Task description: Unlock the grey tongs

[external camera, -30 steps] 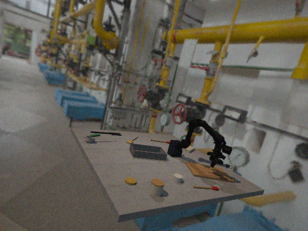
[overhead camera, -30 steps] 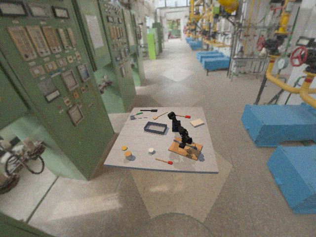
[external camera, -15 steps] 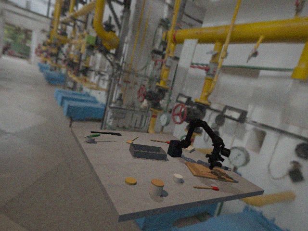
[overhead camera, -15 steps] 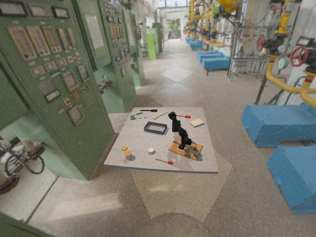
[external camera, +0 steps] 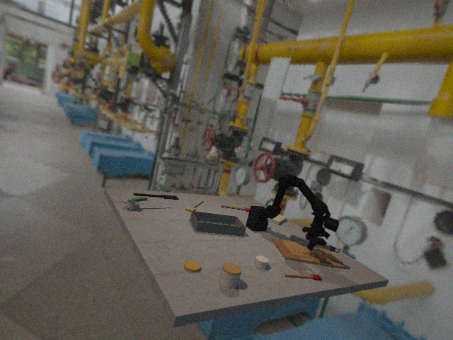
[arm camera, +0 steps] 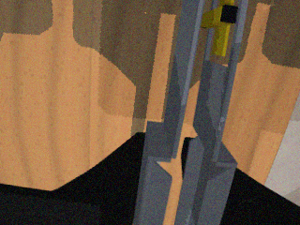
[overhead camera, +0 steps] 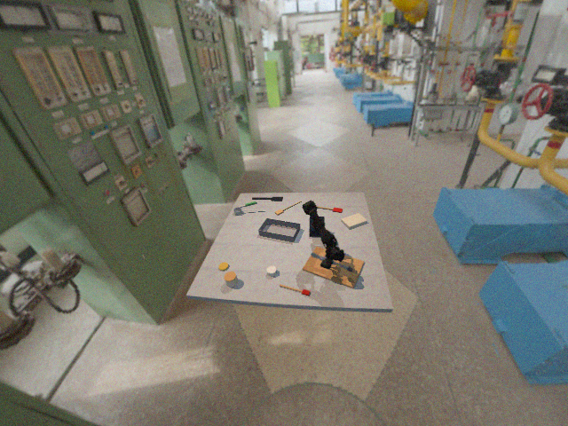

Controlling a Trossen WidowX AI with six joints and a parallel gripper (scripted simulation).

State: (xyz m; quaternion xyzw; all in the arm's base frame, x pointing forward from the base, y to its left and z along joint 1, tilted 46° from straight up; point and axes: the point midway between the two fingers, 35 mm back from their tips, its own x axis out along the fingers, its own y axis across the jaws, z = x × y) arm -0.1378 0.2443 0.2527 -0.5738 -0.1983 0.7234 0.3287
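Now: the wooden board 20 mm behind my gripper tip, 40 mm to the right of it and 40 mm below it. Also, from my gripper tip: red-tipped stick: 170 mm ahead, 210 mm to the left, 40 mm below; then white cylinder: 380 mm ahead, 100 mm to the left, 30 mm below; then yellow lock piece: 50 mm behind, 20 mm to the left, 30 mm above.
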